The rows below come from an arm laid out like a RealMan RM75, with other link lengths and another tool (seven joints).
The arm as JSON. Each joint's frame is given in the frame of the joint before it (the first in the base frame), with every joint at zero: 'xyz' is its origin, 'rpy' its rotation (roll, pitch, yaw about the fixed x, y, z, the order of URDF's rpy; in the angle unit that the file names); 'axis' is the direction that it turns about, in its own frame. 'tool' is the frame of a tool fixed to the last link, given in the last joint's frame.
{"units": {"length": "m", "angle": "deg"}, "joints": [
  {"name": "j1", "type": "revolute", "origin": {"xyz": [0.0, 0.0, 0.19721], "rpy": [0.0, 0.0, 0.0]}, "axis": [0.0, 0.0, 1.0]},
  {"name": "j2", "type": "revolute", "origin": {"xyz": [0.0, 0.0, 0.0], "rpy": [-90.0, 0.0, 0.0]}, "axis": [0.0, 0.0, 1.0]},
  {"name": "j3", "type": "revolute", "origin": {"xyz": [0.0, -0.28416, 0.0], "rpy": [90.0, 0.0, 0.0]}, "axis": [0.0, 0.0, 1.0]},
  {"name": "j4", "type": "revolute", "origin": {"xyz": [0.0, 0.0, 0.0], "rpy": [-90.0, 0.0, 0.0]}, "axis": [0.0, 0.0, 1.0]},
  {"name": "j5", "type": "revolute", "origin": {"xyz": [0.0, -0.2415, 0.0], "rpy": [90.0, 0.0, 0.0]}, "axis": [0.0, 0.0, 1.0]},
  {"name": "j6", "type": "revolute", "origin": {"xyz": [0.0, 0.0, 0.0], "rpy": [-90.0, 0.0, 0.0]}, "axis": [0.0, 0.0, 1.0]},
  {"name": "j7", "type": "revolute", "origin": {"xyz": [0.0, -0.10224, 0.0], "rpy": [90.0, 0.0, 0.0]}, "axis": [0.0, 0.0, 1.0]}
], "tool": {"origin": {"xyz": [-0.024, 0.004, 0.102], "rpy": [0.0, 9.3, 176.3]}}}
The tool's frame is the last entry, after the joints.
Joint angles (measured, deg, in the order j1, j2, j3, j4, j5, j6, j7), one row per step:
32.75, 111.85, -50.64, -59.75, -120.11, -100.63, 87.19
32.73, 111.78, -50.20, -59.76, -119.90, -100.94, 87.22
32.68, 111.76, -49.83, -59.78, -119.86, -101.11, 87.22
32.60, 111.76, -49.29, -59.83, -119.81, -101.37, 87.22
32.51, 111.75, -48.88, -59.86, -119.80, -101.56, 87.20
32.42, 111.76, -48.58, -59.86, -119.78, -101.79, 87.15
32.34, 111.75, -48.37, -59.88, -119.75, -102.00, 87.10
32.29, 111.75, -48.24, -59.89, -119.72, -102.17, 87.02
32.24, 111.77, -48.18, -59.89, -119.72, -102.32, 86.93
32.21, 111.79, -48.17, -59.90, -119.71, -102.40, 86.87
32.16, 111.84, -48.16, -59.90, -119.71, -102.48, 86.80
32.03, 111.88, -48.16, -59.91, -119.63, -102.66, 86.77
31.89, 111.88, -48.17, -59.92, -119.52, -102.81, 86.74
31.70, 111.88, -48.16, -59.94, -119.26, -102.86, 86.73
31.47, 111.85, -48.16, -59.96, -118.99, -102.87, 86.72
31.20, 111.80, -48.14, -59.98, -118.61, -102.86, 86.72
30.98, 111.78, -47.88, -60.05, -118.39, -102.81, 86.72
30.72, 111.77, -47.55, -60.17, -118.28, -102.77, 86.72
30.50, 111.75, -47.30, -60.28, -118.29, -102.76, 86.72
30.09, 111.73, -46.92, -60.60, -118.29, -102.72, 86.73
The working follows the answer.
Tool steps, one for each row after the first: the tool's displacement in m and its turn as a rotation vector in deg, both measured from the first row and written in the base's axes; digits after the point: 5 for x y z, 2 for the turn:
-0.00027, -0.00019, 0.00215, 0.12, 0.40, -0.08
0.00009, -0.00029, 0.00363, 0.28, 0.63, -0.21
0.00056, -0.00057, 0.00561, 0.49, 0.97, -0.39
0.00127, -0.00088, 0.00714, 0.66, 1.19, -0.55
0.00185, -0.00159, 0.00805, 0.68, 1.39, -0.65
0.00230, -0.00227, 0.00885, 0.67, 1.53, -0.69
0.00250, -0.00286, 0.00929, 0.63, 1.63, -0.66
0.00272, -0.00356, 0.00929, 0.54, 1.69, -0.62
0.00276, -0.00399, 0.00918, 0.48, 1.72, -0.57
0.00290, -0.00457, 0.00883, 0.39, 1.76, -0.54
0.00325, -0.00574, 0.00859, 0.23, 1.89, -0.57
0.00372, -0.00677, 0.00864, 0.11, 2.00, -0.61
0.00410, -0.00753, 0.00900, 0.15, 2.24, -0.67
0.00483, -0.00826, 0.00955, 0.24, 2.45, -0.78
0.00558, -0.00895, 0.01045, 0.39, 2.75, -0.91
0.00650, -0.00904, 0.01197, 0.76, 3.02, -1.11
0.00796, -0.00923, 0.01367, 1.16, 3.21, -1.37
0.00951, -0.00955, 0.01498, 1.45, 3.25, -1.60
0.01199, -0.01012, 0.01733, 2.00, 3.27, -1.94

Tool pose at each row, in the base's axes (x y z in m, rotation vector in deg; rounded; the steps above come from the unrounded poses):
0.21668, 0.39963, -0.02657, -3.40, -161.28, -14.10
0.21641, 0.39944, -0.02441, -3.53, -160.86, -14.25
0.21678, 0.39933, -0.02294, -3.70, -160.62, -14.48
0.21724, 0.39906, -0.02096, -3.94, -160.26, -14.78
0.21795, 0.39875, -0.01943, -4.15, -160.02, -15.03
0.21853, 0.39804, -0.01852, -4.31, -159.82, -15.06
0.21898, 0.39736, -0.01772, -4.38, -159.68, -15.05
0.21918, 0.39676, -0.01728, -4.36, -159.59, -14.98
0.21940, 0.39606, -0.01728, -4.32, -159.54, -14.83
0.21944, 0.39564, -0.01739, -4.27, -159.52, -14.73
0.21958, 0.39505, -0.01774, -4.25, -159.49, -14.60
0.21994, 0.39388, -0.01797, -4.35, -159.39, -14.37
0.22041, 0.39285, -0.01793, -4.43, -159.29, -14.20
0.22078, 0.39209, -0.01757, -4.54, -159.05, -14.24
0.22152, 0.39137, -0.01702, -4.69, -158.83, -14.37
0.22226, 0.39067, -0.01611, -4.87, -158.52, -14.58
0.22318, 0.39059, -0.01460, -5.09, -158.20, -15.10
0.22464, 0.39040, -0.01290, -5.38, -157.96, -15.71
0.22620, 0.39008, -0.01159, -5.64, -157.88, -16.16
0.22867, 0.38950, -0.00924, -5.99, -157.78, -16.99

